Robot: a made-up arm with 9 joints.
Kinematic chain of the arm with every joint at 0, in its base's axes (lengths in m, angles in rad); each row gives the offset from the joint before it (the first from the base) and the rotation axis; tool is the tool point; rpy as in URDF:
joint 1: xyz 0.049 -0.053 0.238 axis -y
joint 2: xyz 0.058 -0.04 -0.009 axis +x
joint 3: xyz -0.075 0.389 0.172 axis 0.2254 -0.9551 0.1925
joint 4: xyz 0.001 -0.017 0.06 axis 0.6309 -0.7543 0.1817
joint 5: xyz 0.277 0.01 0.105 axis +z
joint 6: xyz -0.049 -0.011 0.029 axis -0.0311 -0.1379 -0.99
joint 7: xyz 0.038 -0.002 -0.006 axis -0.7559 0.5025 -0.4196
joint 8: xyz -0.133 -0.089 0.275 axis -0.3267 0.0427 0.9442
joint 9: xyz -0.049 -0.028 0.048 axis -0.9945 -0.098 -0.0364
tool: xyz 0.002 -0.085 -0.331 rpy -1.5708 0 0
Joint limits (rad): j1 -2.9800..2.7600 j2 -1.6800..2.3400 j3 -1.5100..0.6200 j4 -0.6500..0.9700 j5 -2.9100..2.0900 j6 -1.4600..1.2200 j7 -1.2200..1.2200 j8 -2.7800..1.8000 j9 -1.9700..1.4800
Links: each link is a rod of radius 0.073 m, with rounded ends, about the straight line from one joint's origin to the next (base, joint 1, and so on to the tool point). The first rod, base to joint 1, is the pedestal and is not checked.
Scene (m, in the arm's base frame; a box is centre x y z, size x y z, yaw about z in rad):
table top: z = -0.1
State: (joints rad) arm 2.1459 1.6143 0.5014 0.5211 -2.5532 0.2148 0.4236 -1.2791 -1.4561
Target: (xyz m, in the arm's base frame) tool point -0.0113 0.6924 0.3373
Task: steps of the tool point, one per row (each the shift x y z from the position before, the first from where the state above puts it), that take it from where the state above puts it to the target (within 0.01 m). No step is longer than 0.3 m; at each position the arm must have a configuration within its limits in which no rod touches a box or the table.
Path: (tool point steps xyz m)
1: -0.1971 0.0046 -0.0109
2: -0.1869 0.0673 0.0412
3: -0.1413 0.1227 0.0916
4: -0.0656 0.1601 0.1250
5: 0.0256 0.1714 0.1302
6: 0.1116 0.1542 0.1040
7: -0.0070 0.2555 -0.0691
8: 0.1044 0.2276 -0.1131
9: 0.2249 0.1380 -0.1004

